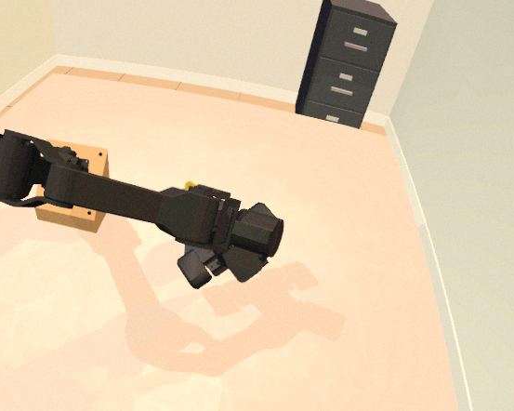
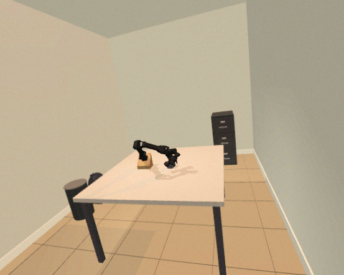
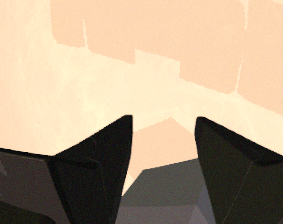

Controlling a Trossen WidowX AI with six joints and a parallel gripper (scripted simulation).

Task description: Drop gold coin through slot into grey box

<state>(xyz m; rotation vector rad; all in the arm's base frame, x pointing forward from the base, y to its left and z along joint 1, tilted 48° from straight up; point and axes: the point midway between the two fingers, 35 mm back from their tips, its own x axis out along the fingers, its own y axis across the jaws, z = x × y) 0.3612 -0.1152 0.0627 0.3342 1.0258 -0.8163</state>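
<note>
The gold coin is 210 mm to the left of my gripper tip, 120 mm behind it and 30 mm below it.
</note>
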